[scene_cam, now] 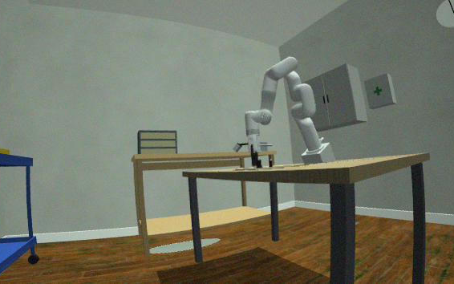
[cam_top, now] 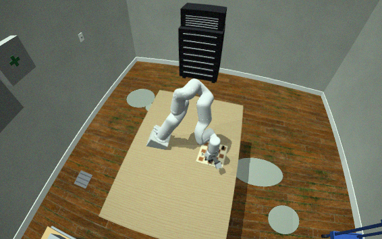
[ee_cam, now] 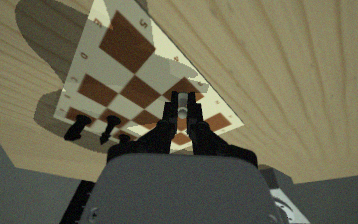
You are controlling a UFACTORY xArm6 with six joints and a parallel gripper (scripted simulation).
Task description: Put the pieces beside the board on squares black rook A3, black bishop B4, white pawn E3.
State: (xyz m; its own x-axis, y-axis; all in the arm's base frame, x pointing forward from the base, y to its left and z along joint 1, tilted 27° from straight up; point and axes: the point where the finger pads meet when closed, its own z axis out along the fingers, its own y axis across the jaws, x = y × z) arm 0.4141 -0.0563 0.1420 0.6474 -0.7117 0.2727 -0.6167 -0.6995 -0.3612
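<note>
Right now the white pawn is 1 cm below my hand. From my hand the other things lie so: black chess piece (15 cm to the left, 1 cm below); chessboard (8 cm to the left, 3 cm below).
</note>
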